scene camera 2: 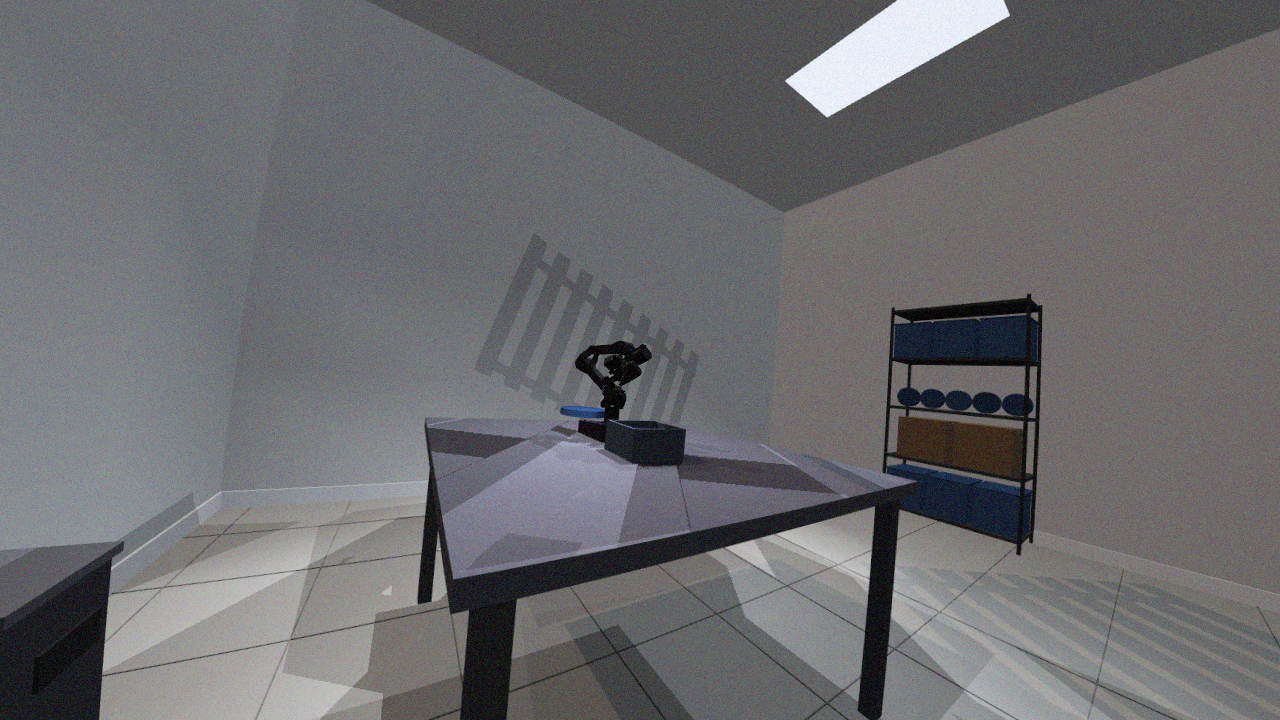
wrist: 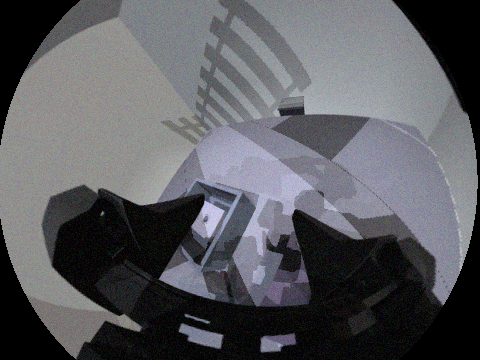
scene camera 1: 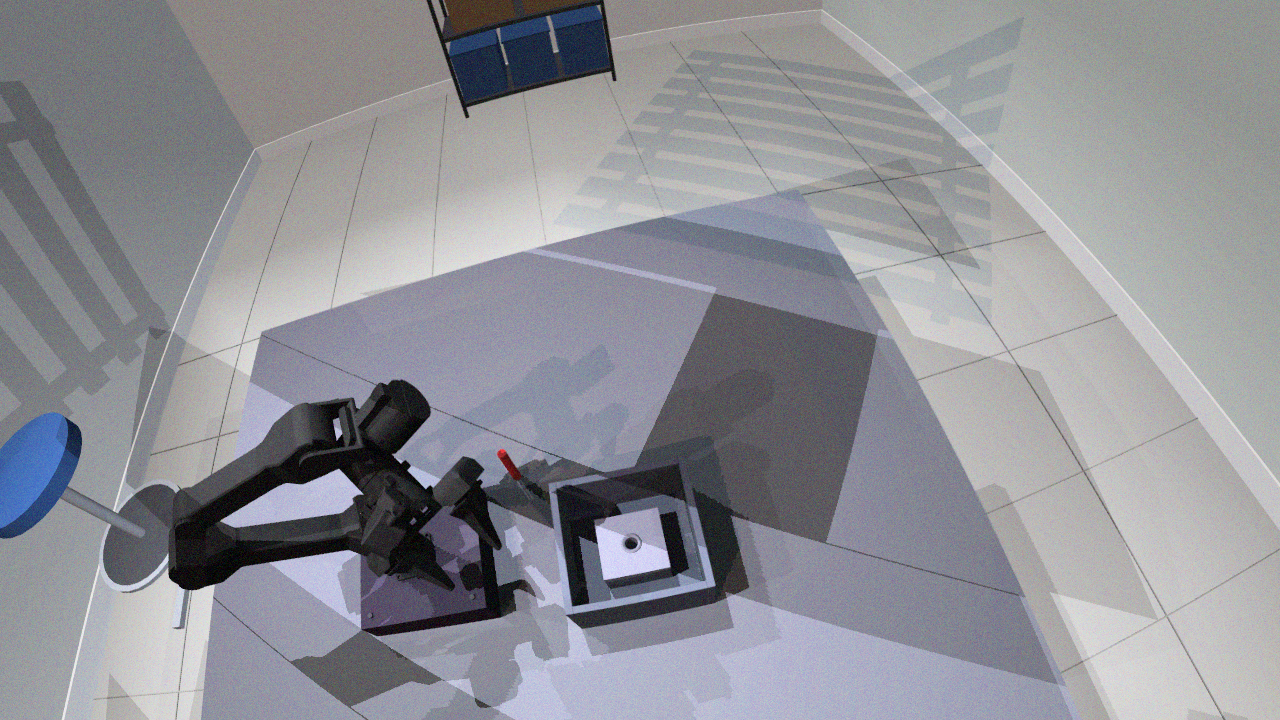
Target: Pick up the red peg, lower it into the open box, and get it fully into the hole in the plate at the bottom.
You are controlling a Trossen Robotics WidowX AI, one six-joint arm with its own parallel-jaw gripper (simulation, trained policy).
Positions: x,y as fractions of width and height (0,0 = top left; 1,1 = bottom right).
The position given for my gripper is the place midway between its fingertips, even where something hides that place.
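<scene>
My gripper (scene camera 1: 0.37,0.79) in sight, with a light plate (scene camera 1: 0.49,0.79). Again the light plate (wrist: 0.44,0.61), again my gripper (wrist: 0.52,0.57). Scene camera 2 misses the light plate, hidden by a dark grey box.
</scene>
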